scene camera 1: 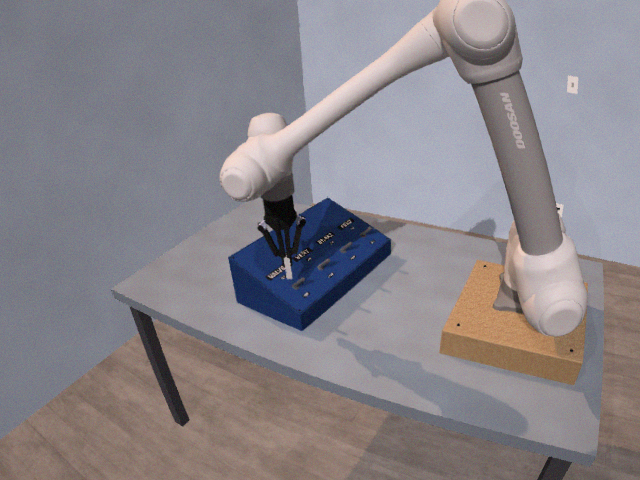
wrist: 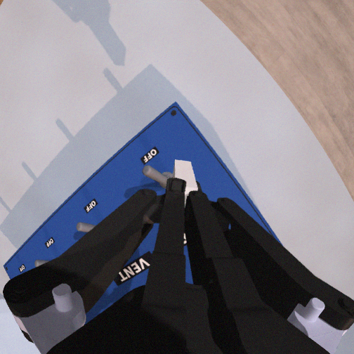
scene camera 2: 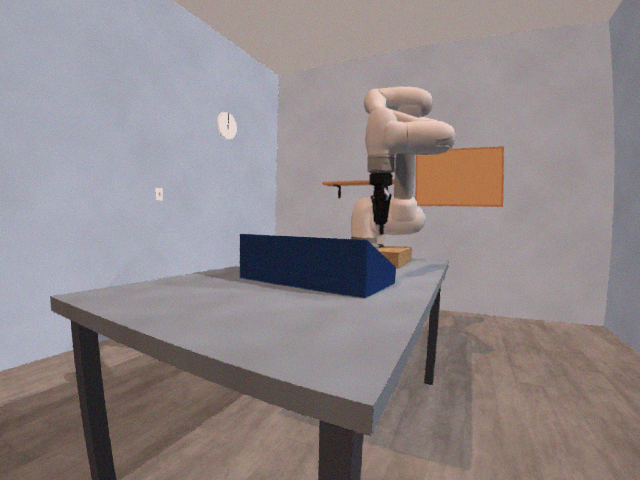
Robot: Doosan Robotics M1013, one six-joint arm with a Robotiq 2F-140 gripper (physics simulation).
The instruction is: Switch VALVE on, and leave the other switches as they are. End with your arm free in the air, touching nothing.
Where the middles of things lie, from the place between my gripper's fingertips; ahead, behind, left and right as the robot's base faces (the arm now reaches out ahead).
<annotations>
Now: the blue switch panel (scene camera 1: 260,282) 220 mm to the right of my hand, 60 mm below it and 40 mm ahead of it.
</annotations>
